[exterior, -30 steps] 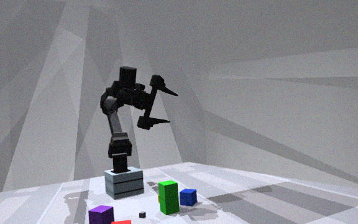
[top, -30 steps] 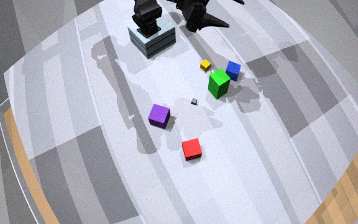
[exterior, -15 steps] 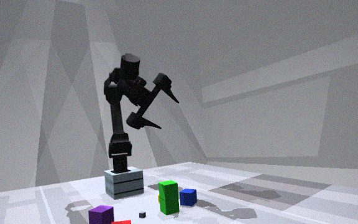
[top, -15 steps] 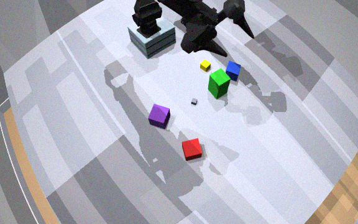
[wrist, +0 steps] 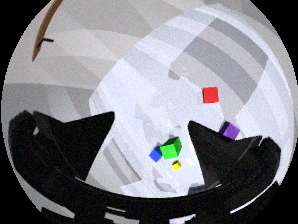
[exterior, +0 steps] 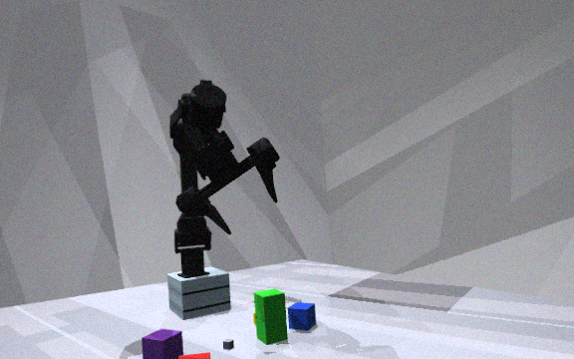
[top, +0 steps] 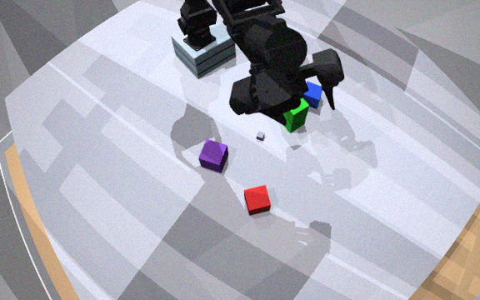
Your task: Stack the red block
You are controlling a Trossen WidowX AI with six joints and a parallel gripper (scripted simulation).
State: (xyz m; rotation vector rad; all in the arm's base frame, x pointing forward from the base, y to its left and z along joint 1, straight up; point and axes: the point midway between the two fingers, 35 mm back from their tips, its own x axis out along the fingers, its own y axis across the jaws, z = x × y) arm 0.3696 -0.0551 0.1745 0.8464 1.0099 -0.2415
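My gripper tip is now 220 mm above the red block and 110 mm to the left of it. The rest, counted from my gripper tip: tiny grey cube: 230 mm below, 110 mm behind; then blue block: 220 mm below, 170 mm to the left, 100 mm behind; then purple block: 220 mm below, 140 mm behind, 110 mm to the right.
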